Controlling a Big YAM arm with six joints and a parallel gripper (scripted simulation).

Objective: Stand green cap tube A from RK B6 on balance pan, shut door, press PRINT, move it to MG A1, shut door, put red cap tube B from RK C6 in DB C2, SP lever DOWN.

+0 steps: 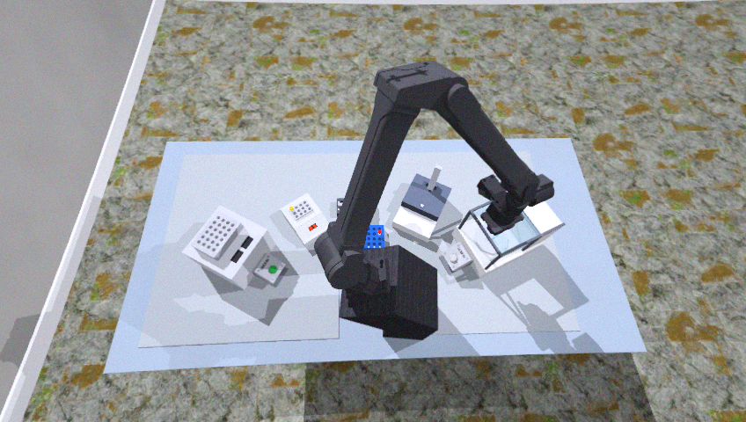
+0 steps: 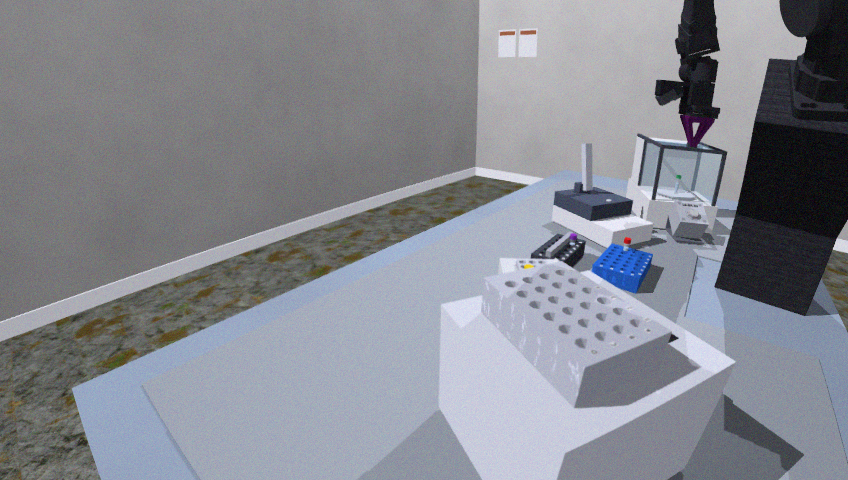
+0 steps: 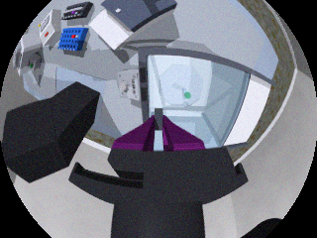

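The balance door is 30 mm to the right of my hand, 10 mm below it and 10 mm ahead of it. The rest, counted from my hand: white print key (150 mm below, 80 mm to the left, 40 mm behind); SP lever (230 mm ahead, 130 mm to the left, 80 mm below); round pan (140 mm below, 50 mm to the right, 20 mm ahead).
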